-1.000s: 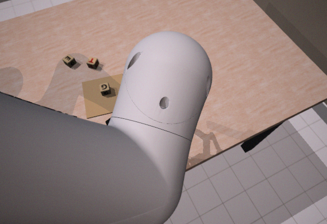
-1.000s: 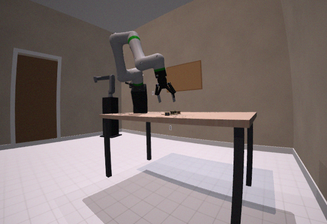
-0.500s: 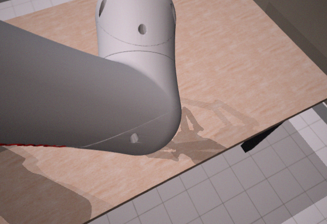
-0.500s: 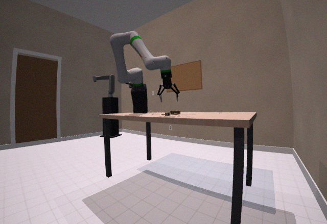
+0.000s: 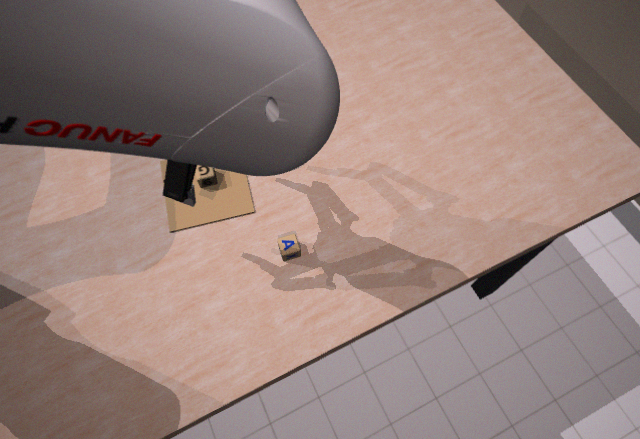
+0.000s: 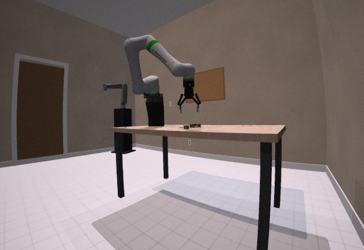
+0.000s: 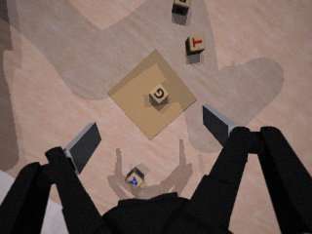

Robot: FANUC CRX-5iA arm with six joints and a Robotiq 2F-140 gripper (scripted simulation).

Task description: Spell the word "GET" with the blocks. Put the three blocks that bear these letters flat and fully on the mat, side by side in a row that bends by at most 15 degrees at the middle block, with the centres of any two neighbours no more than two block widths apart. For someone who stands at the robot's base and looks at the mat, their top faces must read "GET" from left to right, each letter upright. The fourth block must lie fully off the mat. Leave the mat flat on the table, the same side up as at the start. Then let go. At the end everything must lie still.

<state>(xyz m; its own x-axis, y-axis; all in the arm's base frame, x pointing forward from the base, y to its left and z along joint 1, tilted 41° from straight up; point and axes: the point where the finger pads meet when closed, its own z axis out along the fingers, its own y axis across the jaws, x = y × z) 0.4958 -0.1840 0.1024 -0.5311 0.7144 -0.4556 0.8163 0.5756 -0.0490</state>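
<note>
Now: hand 10 mm past the tan mat, 40 mm to the right of it and 140 mm above it.
</note>
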